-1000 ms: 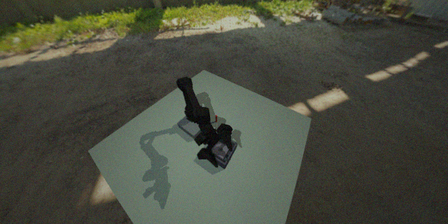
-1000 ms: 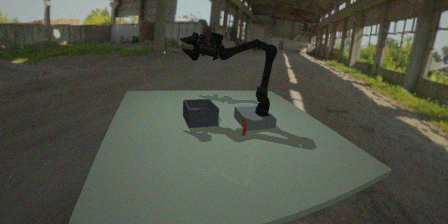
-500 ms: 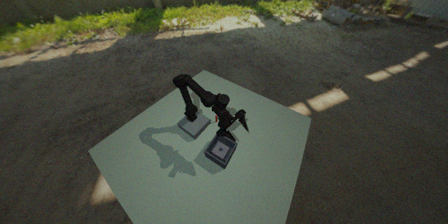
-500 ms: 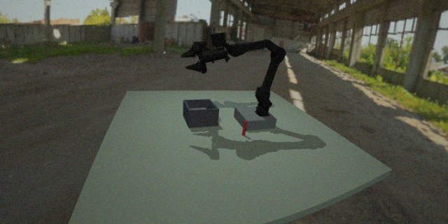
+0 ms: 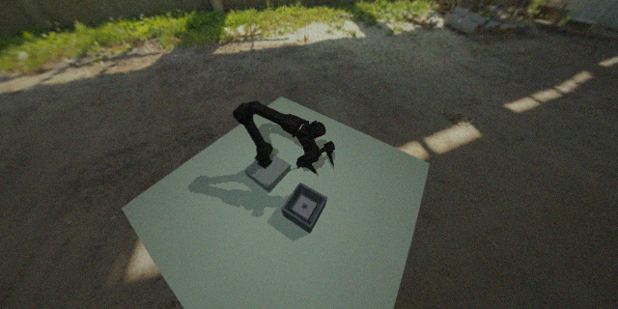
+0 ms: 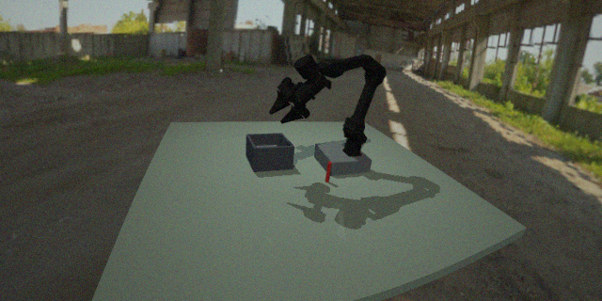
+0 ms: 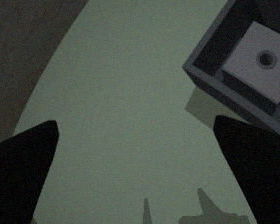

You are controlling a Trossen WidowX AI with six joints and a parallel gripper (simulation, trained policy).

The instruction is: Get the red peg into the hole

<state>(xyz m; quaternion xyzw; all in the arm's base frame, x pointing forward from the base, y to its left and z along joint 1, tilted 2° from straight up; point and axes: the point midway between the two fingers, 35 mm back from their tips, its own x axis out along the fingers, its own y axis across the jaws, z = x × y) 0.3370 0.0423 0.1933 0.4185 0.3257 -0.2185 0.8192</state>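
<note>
Now: gripper tip 190 mm past the red peg, 60 mm to the right of it and 190 mm above it. From my gripper tip the other things lie so: dark box (20 mm behind, 140 mm to the right, 200 mm below); plate (20 mm behind, 140 mm to the right, 180 mm below).
</note>
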